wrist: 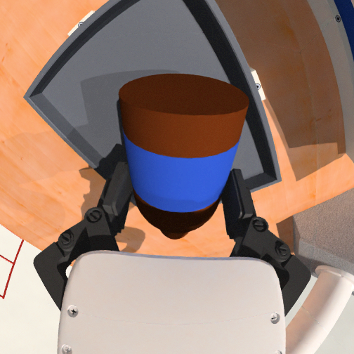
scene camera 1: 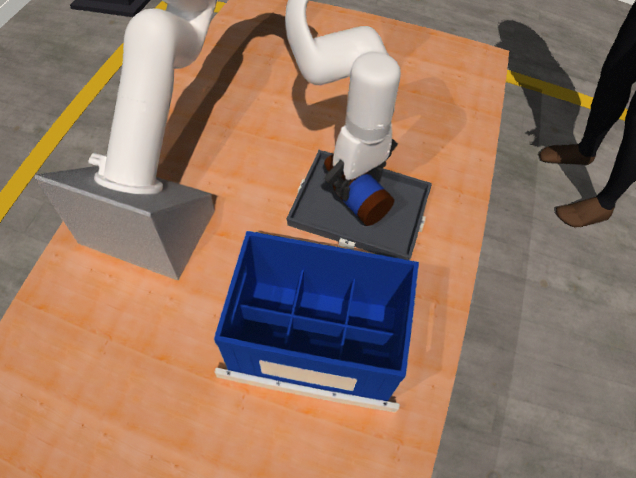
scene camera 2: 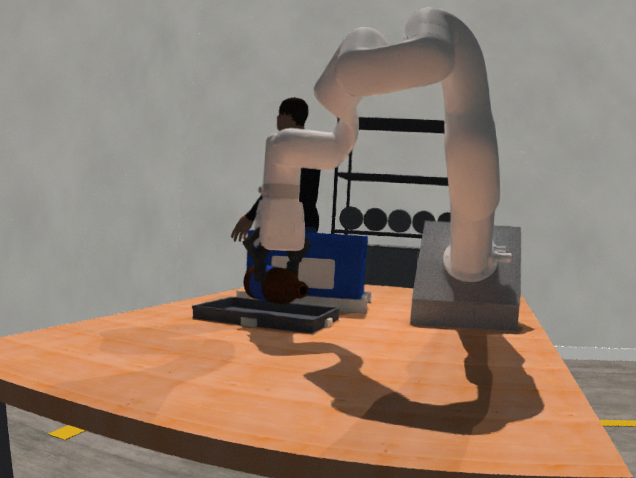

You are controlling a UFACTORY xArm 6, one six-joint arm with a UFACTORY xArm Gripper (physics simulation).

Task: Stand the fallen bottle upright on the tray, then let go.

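Frame: origin at the arm's base, x left, y back, z up, level; centimetres.
Seen in the pictures: gripper, fingertip midpoint: (scene camera 1: 358, 186) (scene camera 2: 275, 281); arm's base, link origin: (scene camera 1: 128, 184) (scene camera 2: 470, 260).
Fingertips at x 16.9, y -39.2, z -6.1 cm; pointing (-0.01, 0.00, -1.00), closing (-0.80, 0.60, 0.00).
Observation:
Offsets run from my fingertips to a thing's middle. "pt": to the spot under its first point.
The brown bottle with a blue label @[dx +0.7, dy +1.0, dz -0.7 cm] (scene camera 1: 366, 188) (scene camera 2: 281, 285) (wrist: 180, 181) lies on its side in the air, roughly level. In the second scene view it hangs a little above the dark grey tray @[dx +1.1, dy -1.1, dz -6.6 cm] (scene camera 1: 314, 209) (scene camera 2: 285, 320) (wrist: 105, 55). Its wide base faces the blue crate's side and its neck points away from the crate. My gripper (scene camera 1: 359, 177) (scene camera 2: 276, 273) (wrist: 178, 178) points down and is shut on the bottle, one finger on each side of the body by the label. In the wrist view the base is nearest the top and the neck is mostly hidden behind the body.
A blue crate with dividers @[dx -29.2, dy -1.0, dz +0.9 cm] (scene camera 1: 316, 346) (scene camera 2: 352, 267) stands close beside the tray, with a pale strip @[pt dx -39.3, dy -2.5, dz -4.8 cm] (scene camera 1: 308, 391) along its outer foot. The grey arm pedestal (scene camera 1: 118, 231) (scene camera 2: 465, 313) stands on the wooden table. A person (scene camera 1: 611, 102) (scene camera 2: 310, 200) stands beyond the table.

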